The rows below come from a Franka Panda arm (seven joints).
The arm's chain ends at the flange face. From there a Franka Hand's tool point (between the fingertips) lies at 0.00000 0.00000 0.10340 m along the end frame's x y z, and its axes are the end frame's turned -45 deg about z.
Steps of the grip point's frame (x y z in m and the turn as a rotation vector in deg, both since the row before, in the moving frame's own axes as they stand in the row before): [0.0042, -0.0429, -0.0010, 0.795, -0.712, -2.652]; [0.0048, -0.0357, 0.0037, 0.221, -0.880, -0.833]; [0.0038, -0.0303, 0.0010, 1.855, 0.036, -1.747]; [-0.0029, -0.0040, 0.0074, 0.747, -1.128, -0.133]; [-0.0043, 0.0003, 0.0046, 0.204, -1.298, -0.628]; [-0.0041, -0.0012, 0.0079, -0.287, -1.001, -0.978]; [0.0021, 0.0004, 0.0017, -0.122, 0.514, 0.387]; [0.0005, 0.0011, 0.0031, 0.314, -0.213, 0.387]
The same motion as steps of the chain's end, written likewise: [-0.0254, -0.0332, -0.0010, 0.059, -1.066, -2.652]; [-0.0205, -0.0295, 0.0037, -0.466, -0.779, -0.833]; [-0.0164, -0.0217, 0.0011, 1.337, -1.286, -1.747]; [-0.0025, -0.0013, 0.0074, -0.269, -1.326, -0.133]; [-0.0009, 0.0018, 0.0046, -0.774, -1.062, -0.628]; [-0.0029, 0.0004, 0.0079, -0.911, -0.505, -0.978]; [0.0010, -0.0007, 0.0017, 0.277, 0.450, 0.387]; [0.0018, 0.0006, 0.0031, 0.071, -0.373, 0.387]
